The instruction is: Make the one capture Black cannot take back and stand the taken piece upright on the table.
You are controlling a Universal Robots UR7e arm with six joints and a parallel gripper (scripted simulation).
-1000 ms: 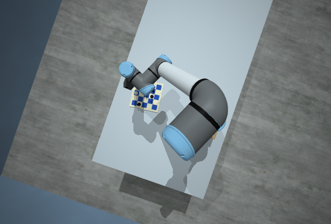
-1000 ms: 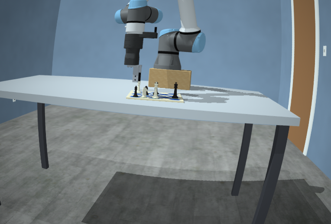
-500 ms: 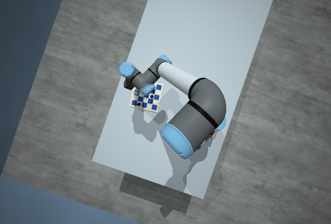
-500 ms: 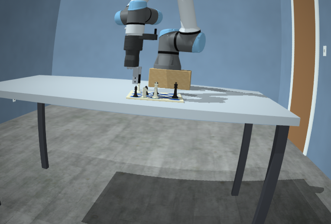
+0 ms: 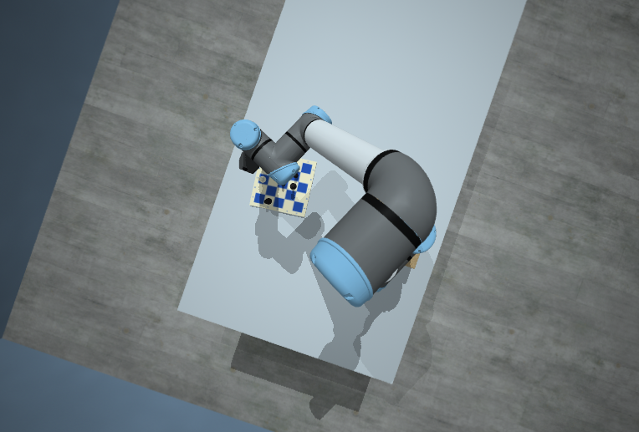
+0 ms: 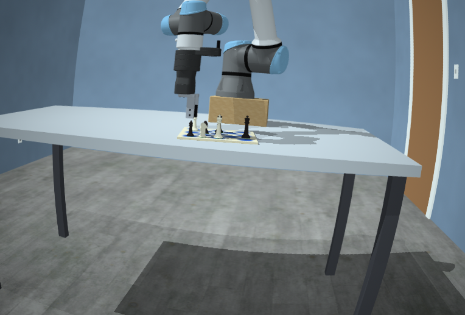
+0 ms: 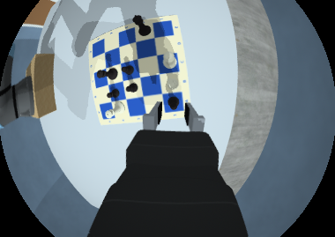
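Now: hand 8 cm past the tall black piece, 14 cm to the right of it and 4 cm above it. Also, from my hand: white pawn-like piece: 11 cm behind, 3 cm to the right, 4 cm below.
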